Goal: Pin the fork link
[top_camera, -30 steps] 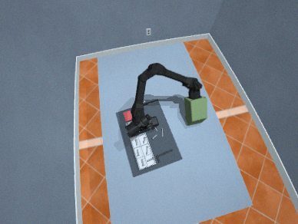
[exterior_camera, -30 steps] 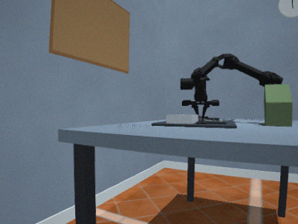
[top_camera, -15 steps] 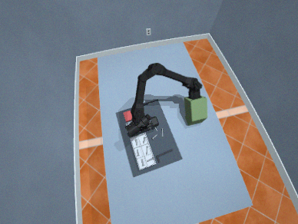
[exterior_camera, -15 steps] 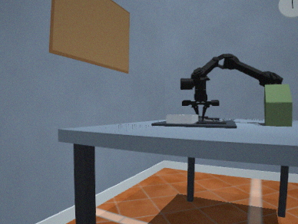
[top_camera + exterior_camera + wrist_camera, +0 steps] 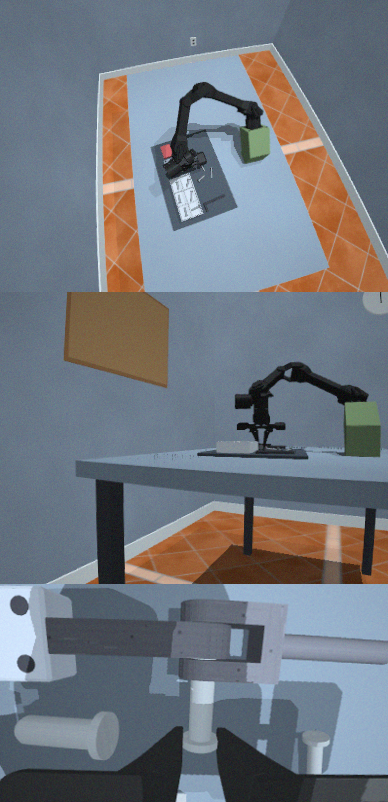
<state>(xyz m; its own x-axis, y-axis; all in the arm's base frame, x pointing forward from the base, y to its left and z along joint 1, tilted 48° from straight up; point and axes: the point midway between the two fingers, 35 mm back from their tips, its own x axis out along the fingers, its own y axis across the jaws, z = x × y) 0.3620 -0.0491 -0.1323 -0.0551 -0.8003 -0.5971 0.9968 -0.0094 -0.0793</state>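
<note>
The eye plate lies 5 cm to the right of my hand, 3 cm below it and 2 cm ahead of it. From my hand the other things lie so: thick headed pin 7 cm ahead, 3 cm below; then dark mat 5 cm to the left, 5 cm below; then thin headed pin 7 cm behind, 4 cm below, 2 cm to the left.
</note>
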